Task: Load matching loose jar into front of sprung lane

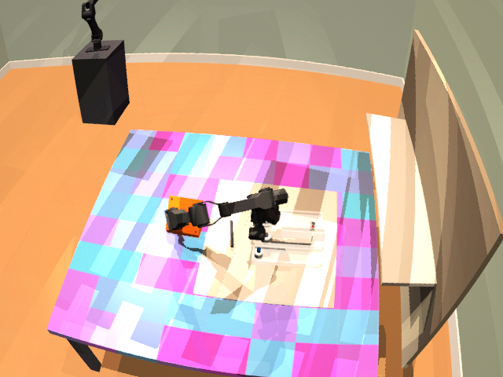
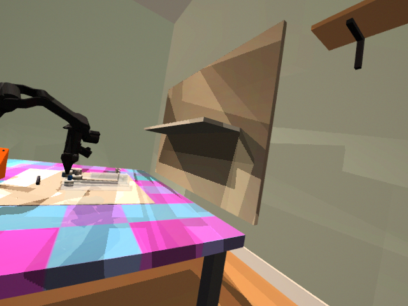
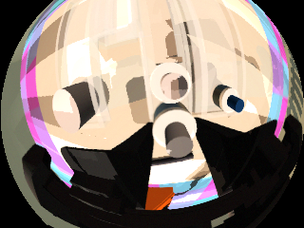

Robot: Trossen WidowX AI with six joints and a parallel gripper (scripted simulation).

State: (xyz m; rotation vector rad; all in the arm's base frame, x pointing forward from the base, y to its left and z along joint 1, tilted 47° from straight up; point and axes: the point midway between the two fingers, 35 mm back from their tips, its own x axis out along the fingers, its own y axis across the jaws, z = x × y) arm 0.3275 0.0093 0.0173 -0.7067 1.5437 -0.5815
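Now: the thin dark rod 11 cm behind my gripper tip, 2 cm to the left of it and 4 cm below it. From my gripper tip the other things lie so: clear sprung lane 16 cm ahead, 4 cm to the left, 3 cm below; red mark 22 cm ahead, 5 cm to the left, 2 cm above; pusher plate 14 cm ahead, 4 cm to the left.
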